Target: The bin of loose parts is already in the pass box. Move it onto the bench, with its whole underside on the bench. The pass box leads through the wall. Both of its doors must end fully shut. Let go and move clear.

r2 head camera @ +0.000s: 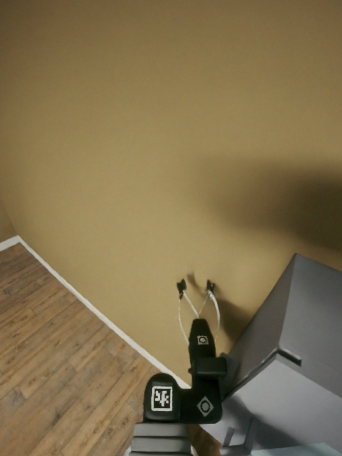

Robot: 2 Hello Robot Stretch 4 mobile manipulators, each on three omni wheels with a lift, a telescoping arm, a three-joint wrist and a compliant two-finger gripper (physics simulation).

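Observation:
The grey pass box stands out from the wall at the lower right. Its lighter front face carries a handle at the bottom, with a pale blue panel beside it. A dark seam runs along the edge of this face; whether the door is fully shut cannot be told. My r2 gripper is open and empty, its two fingertips apart in front of the wall, left of the pass box. The r1 gripper, the bin, the bench and the other door do not show.
The tan wall fills most of the view, with a dark shadow at the right. A white baseboard runs diagonally along its foot, beside the wooden floor at the lower left. The pass box's corner is close to r2's wrist on the right.

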